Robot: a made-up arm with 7 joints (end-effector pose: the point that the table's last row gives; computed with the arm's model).
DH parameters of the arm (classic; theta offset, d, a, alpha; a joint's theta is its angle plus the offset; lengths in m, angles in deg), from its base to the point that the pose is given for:
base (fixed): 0 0.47 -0.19 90
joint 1: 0 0.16 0.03 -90
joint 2: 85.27 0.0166 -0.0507 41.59
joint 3: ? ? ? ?
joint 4: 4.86 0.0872 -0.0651 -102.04
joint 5: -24 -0.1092 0.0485 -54.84
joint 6: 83.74 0.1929 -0.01 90
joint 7: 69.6 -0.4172 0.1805 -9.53
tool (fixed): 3.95 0.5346 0 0
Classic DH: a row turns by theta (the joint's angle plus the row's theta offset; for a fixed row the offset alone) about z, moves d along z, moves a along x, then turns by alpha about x.
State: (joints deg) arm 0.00 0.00 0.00 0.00 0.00 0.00 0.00
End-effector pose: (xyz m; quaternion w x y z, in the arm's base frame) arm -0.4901 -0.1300 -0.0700 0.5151 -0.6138 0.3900 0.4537
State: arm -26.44 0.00 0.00 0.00 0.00 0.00 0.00
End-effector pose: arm -0.6992 -0.1300 0.1201 0.4122 -0.4937 0.4975 0.5821
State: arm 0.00 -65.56 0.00 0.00 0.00 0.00 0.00
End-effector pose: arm -0.2692 0.1530 -0.0700 0.6787 -0.3049 0.6602 0.1026
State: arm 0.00 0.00 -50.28 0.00 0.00 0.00 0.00
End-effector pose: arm -0.5015 -0.2422 -0.0682 0.4289 -0.5659 0.6876 0.1517
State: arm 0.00 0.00 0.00 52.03 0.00 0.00 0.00
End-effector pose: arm -0.6457 -0.2484 -0.0643 0.1392 -0.6784 0.2787 0.6654
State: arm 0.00 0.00 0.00 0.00 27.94 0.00 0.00
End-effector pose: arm -0.4857 -0.2886 -0.1009 0.4341 -0.6327 0.5639 0.3054
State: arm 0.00 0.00 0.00 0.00 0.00 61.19 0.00
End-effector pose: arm -0.3782 -0.1606 -0.0700 0.6743 -0.3298 0.6481 0.1284
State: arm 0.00 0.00 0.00 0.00 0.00 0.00 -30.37
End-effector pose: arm -0.3863 -0.1300 -0.0527 0.5993 -0.7112 0.2415 0.2771
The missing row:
joint 3: -26.56 -0.4649 -0.0853 -65.48
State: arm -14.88 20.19 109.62 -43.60 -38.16 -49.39 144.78
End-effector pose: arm -0.4337 -0.4460 0.0691 0.4435 0.5273 0.4208 -0.5901
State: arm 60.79 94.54 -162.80 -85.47 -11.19 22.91 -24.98
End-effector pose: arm -0.1427 -0.5132 0.4380 0.3127 0.1795 -0.4612 -0.8108
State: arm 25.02 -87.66 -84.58 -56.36 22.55 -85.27 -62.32
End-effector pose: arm -0.1769 0.1330 0.0654 0.2111 -0.3508 0.8730 -0.2650
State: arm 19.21 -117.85 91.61 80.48 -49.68 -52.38 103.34
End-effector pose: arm -0.0582 -0.0102 0.0873 0.4502 0.7132 -0.3427 -0.4138
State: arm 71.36 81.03 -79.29 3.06 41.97 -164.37 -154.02
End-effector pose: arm -0.0645 -0.4876 0.2415 0.1133 -0.6223 -0.6490 0.4228
